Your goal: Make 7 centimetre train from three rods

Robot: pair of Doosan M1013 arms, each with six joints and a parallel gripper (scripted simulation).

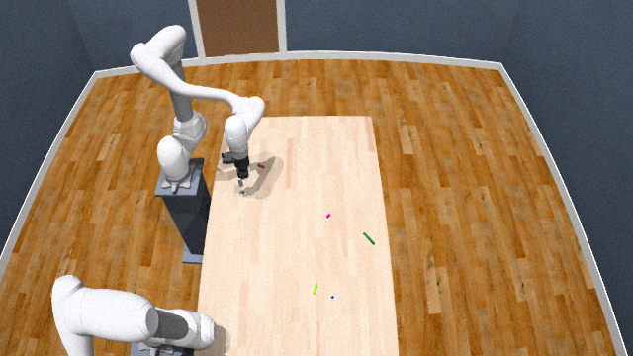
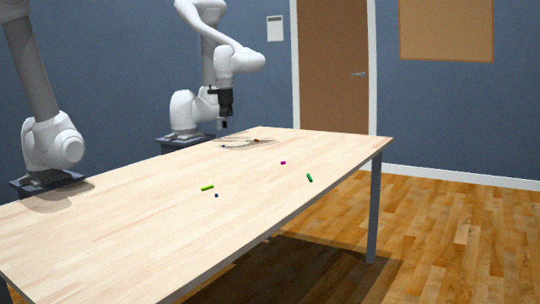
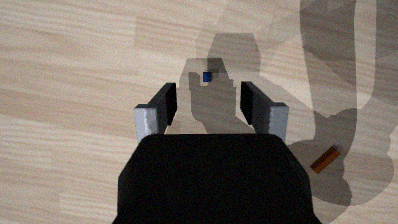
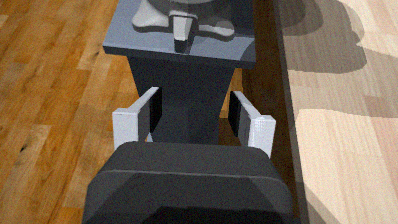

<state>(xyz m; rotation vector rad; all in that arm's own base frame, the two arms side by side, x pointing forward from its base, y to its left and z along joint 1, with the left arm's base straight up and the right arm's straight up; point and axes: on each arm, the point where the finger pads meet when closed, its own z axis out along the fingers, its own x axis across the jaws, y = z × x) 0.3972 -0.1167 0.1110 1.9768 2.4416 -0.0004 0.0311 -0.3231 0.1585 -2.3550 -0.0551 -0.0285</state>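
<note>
Now: left hand 43 cm short of the magenta rod, 16 cm to the left of it and 11 cm above it. Round my left hand: orange rod: 18 cm to the left, 11 cm below, 9 cm ahead; then lime rod: 56 cm to the right, 34 cm ahead, 11 cm below; then green rod: 61 cm ahead, 31 cm to the right, 11 cm below.
</note>
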